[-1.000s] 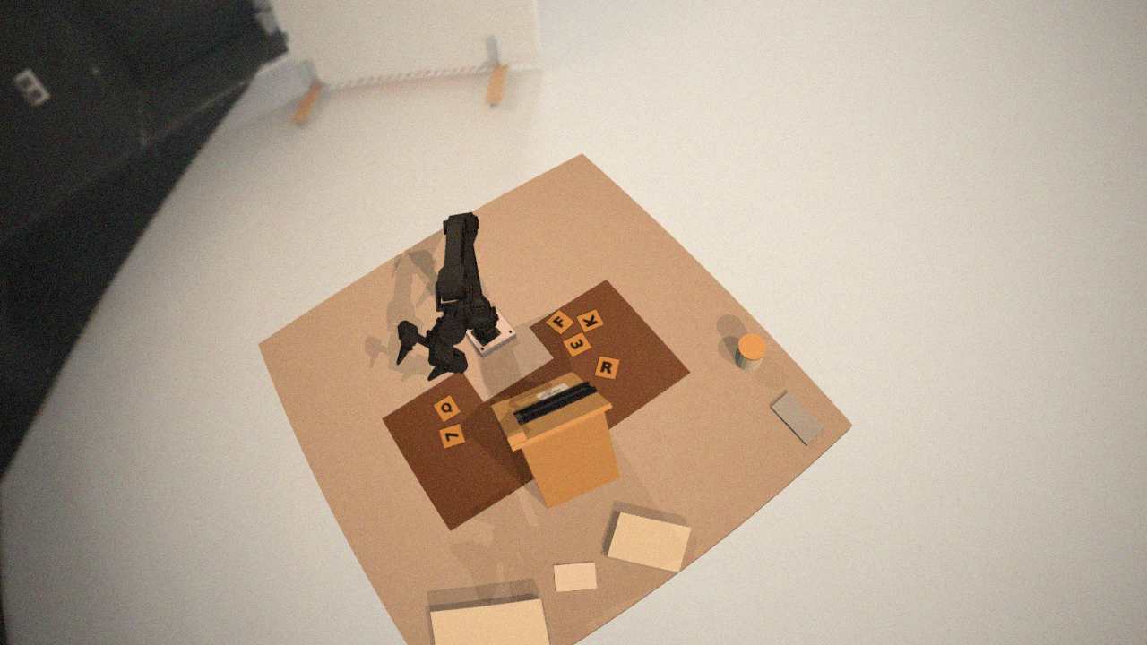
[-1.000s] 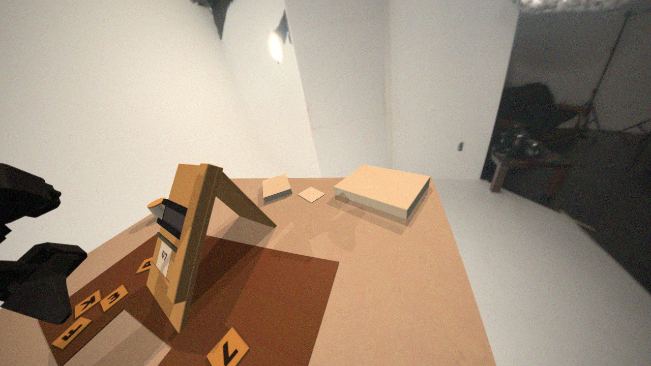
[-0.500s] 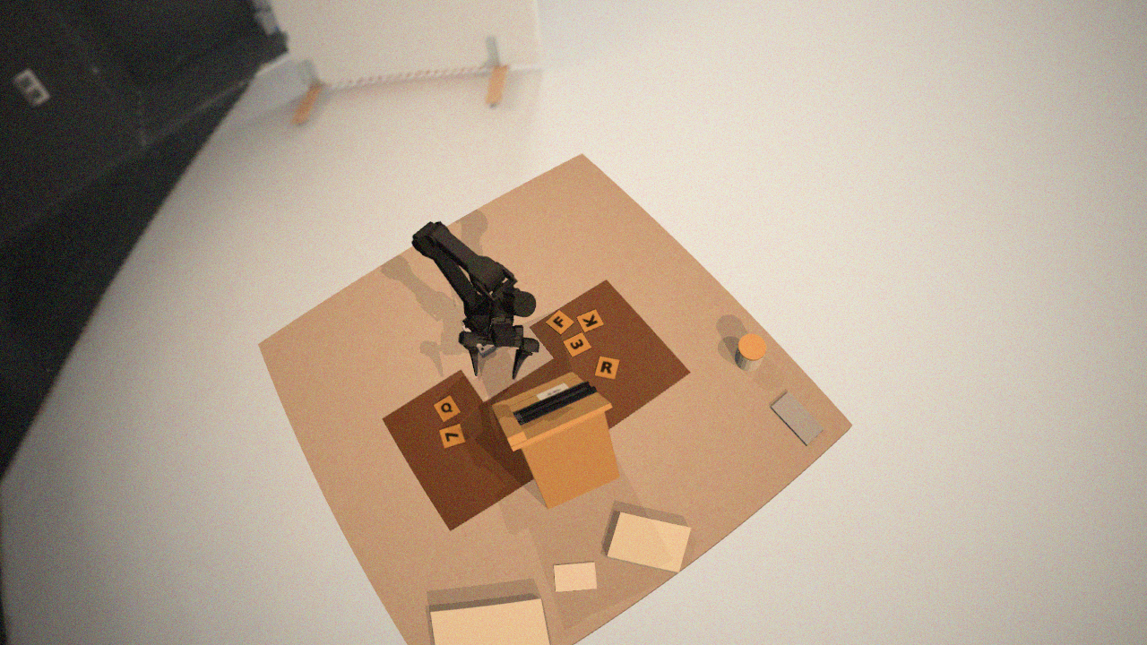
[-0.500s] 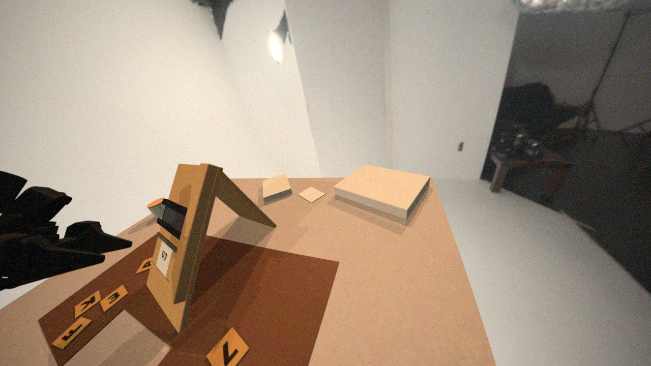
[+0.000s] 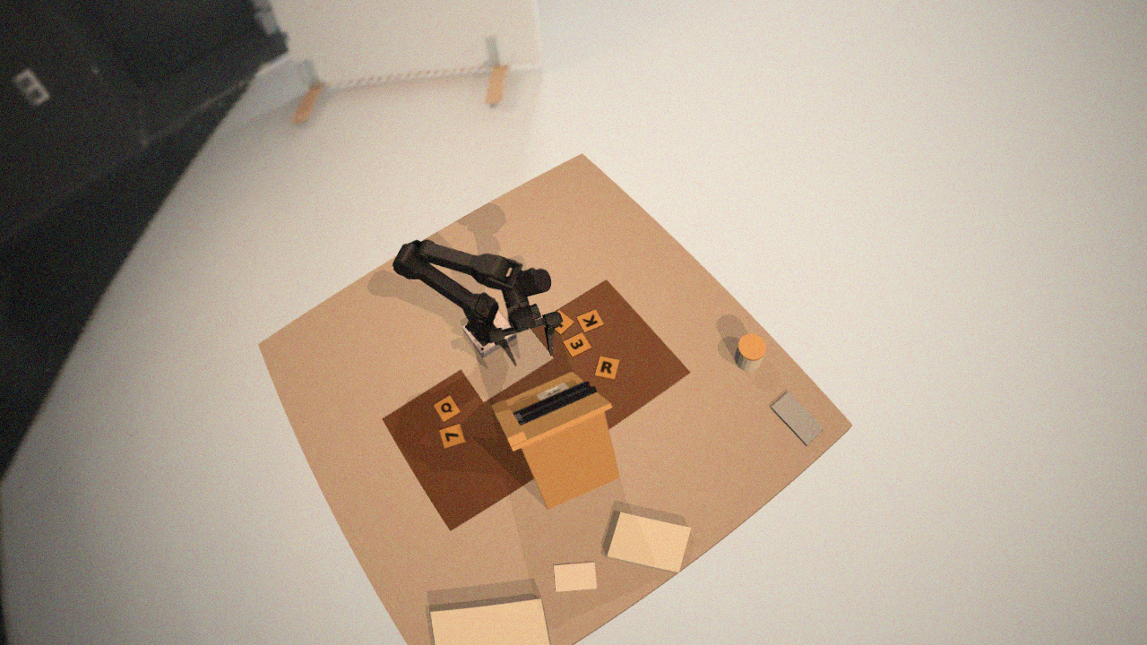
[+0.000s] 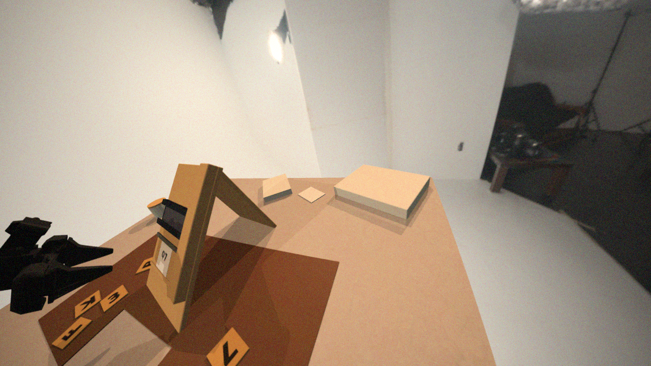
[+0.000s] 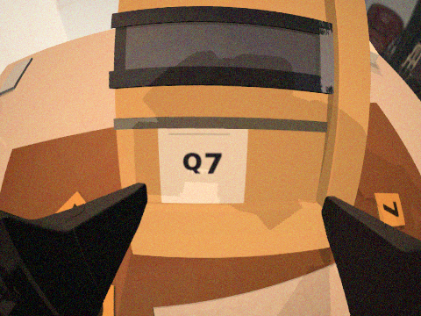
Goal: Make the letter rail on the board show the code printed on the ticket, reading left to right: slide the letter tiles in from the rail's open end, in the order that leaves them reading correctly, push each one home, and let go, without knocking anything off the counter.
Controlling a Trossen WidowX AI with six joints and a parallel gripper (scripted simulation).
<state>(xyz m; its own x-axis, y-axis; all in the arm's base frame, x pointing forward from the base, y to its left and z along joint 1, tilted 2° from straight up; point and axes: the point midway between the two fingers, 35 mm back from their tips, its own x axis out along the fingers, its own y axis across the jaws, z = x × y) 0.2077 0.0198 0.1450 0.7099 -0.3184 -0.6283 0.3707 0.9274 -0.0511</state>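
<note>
Right now my gripper tip is 70 mm short of the white ticket and 70 mm above it. Round my gripper tip: large box 540 mm to the right, 470 mm ahead, 140 mm below; then small card 460 mm ahead, 270 mm to the right, 160 mm below; then grey block 550 mm ahead, 450 mm to the left, 150 mm below.
</note>
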